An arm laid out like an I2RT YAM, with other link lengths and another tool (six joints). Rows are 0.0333 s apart.
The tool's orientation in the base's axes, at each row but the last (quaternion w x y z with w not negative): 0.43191 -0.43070 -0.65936 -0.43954; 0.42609 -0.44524 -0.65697 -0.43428; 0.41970 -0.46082 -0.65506 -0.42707; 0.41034 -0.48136 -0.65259 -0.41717; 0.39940 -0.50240 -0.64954 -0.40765; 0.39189 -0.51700 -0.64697 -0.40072; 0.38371 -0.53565 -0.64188 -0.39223; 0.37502 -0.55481 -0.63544 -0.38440; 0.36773 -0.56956 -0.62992 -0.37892; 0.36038 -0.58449 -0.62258 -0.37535; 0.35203 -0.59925 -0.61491 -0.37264; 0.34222 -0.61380 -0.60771 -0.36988; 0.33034 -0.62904 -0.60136 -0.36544
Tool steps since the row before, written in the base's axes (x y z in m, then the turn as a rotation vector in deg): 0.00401 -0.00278 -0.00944 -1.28 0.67 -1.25; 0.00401 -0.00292 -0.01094 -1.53 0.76 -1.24; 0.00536 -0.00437 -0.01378 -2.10 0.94 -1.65; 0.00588 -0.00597 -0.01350 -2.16 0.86 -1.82; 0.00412 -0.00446 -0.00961 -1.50 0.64 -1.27; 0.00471 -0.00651 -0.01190 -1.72 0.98 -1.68; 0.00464 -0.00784 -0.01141 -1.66 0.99 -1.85; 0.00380 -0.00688 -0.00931 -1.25 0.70 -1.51; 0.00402 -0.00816 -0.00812 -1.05 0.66 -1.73; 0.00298 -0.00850 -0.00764 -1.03 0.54 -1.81; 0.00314 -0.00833 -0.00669 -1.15 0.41 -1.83; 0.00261 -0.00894 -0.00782 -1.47 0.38 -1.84; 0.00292 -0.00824 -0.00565 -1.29 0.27 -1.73
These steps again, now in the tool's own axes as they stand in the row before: -0.01050 0.00117 -0.00114 -0.73 -1.31 1.18; -0.01195 0.00108 -0.00063 -0.64 -1.53 1.31; -0.01527 0.00186 -0.00107 -0.86 -2.11 1.68; -0.01553 0.00256 -0.00214 -1.03 -2.21 1.67; -0.01111 0.00207 -0.00125 -0.71 -1.53 1.20; -0.01402 0.00234 -0.00203 -0.93 -1.74 1.69; -0.01406 0.00260 -0.00297 -1.09 -1.69 1.76; -0.01167 0.00249 -0.00247 -0.94 -1.29 1.33; -0.01117 0.00301 -0.00385 -1.17 -1.10 1.39; -0.01084 0.00233 -0.00408 -1.30 -1.09 1.32; -0.00994 0.00286 -0.00412 -1.38 -1.21 1.21; -0.01124 0.00262 -0.00383 -1.40 -1.53 1.18; -0.00906 0.00326 -0.00396 -1.36 -1.34 1.04
